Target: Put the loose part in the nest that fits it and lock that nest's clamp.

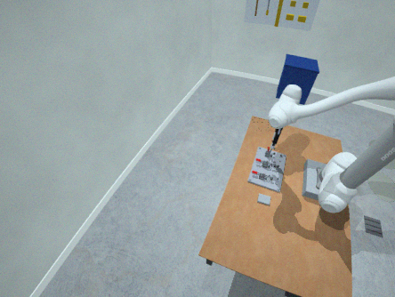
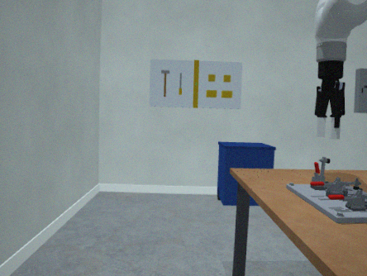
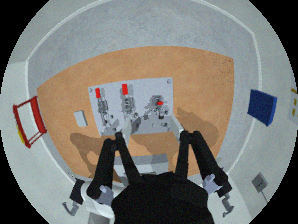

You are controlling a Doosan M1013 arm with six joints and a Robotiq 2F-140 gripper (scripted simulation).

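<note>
The grey part lies 340 mm to the left of my hand, 210 mm below it and 50 mm behind it. Round my hand: grey fixture plate: 210 mm below, 70 mm to the left, 30 mm behind.
</note>
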